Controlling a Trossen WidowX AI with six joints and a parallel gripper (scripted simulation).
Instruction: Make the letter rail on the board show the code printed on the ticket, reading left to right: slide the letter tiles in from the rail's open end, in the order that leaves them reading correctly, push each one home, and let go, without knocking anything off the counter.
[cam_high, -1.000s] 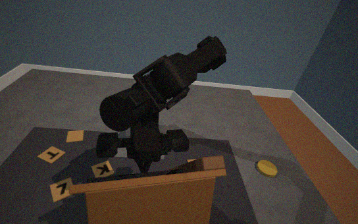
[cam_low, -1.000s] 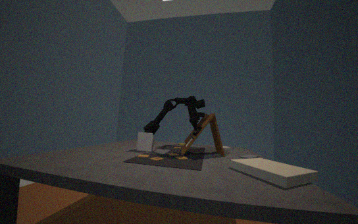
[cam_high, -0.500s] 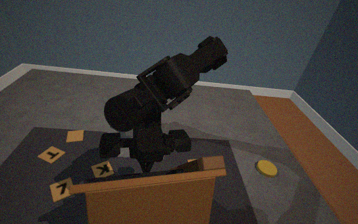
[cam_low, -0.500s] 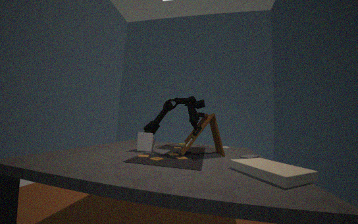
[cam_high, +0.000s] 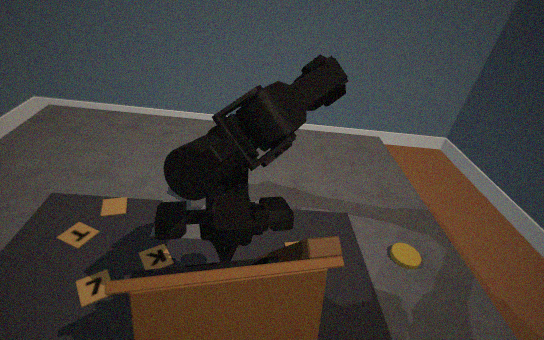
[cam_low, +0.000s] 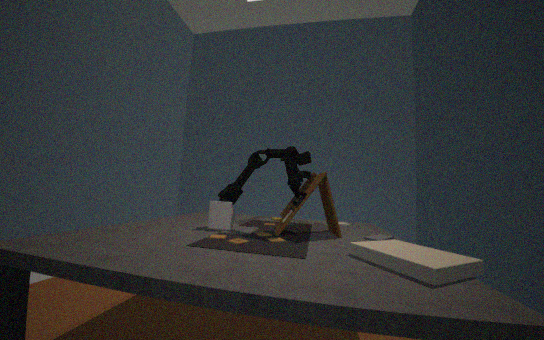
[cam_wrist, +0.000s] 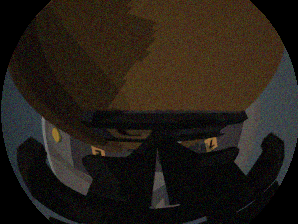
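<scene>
Right now the ticket is 80 mm below my gripper tip, 40 mm behind it and 30 mm to the right of it. The rest, counted from my gripper tip: dark mat: 160 mm below, 160 mm behind, 60 mm to the right; then tile: 290 mm behind, 280 mm to the right, 160 mm below; then long white slab: 400 mm to the right, 360 mm ahead, 140 mm below.
</scene>
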